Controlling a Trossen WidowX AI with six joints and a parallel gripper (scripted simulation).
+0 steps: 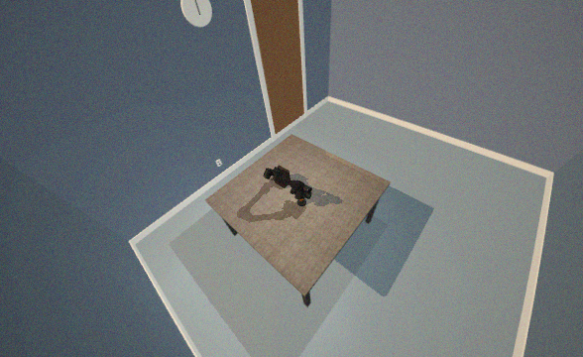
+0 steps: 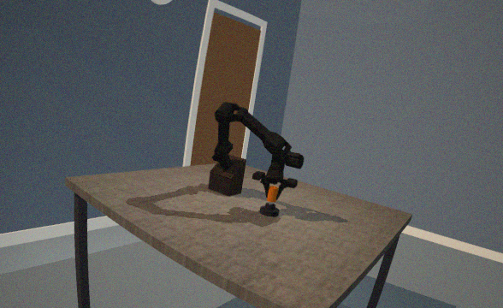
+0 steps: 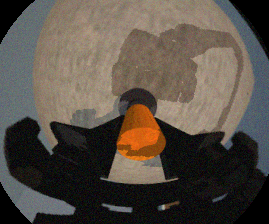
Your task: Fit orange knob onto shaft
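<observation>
Now: the dark round pedestal 4 cm below my gripper tip. The rest, counted from my gripper tip: orange knob 3 cm above.
</observation>
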